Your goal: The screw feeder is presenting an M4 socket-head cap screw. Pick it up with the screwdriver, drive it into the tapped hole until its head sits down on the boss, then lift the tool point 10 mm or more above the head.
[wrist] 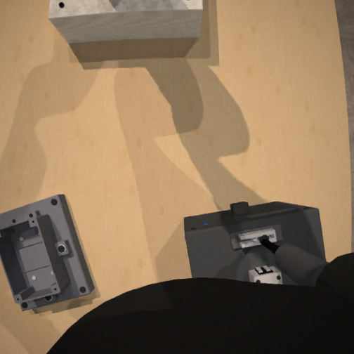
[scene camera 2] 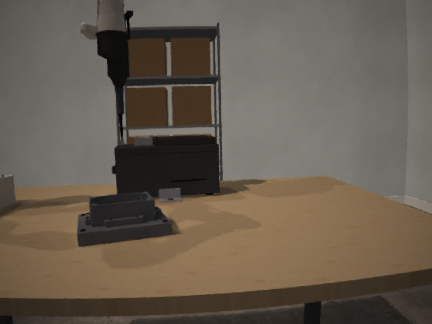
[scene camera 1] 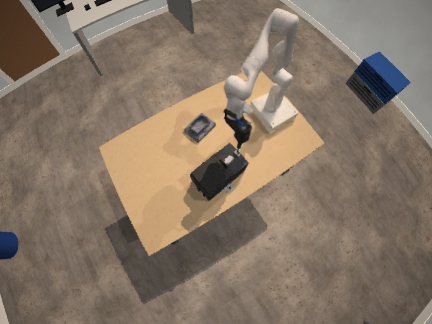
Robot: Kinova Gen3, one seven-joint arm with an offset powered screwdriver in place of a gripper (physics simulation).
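Note:
The black screw feeder [scene camera 1: 215, 176] [scene camera 2: 167, 167] [wrist: 217, 257] stands on the table. My screwdriver [scene camera 1: 239, 149] [scene camera 2: 121, 139] [wrist: 264, 240] points down, its thin dark bit at the light metal pick-up fitting [wrist: 246, 239] on the feeder's top. A small dark round shape shows at the bit's tip in the wrist view; I cannot tell whether it is the screw's head or whether the bit holds the screw. The dark grey housing [scene camera 2: 125, 234] [wrist: 76, 272] lies apart from the feeder on its flange plate. Its side boss [wrist: 61, 248] shows a dark hole, with no screw visible there.
A white slotted block [wrist: 266, 275] sits on the feeder's top. A small light bracket [scene camera 1: 229, 188] [scene camera 2: 170, 195] is beside the feeder. The arm's pale base block [scene camera 1: 275, 118] [wrist: 132, 29] stands on the table [scene camera 1: 145, 165]. A shelf rack [scene camera 2: 175, 80] with brown boxes stands behind.

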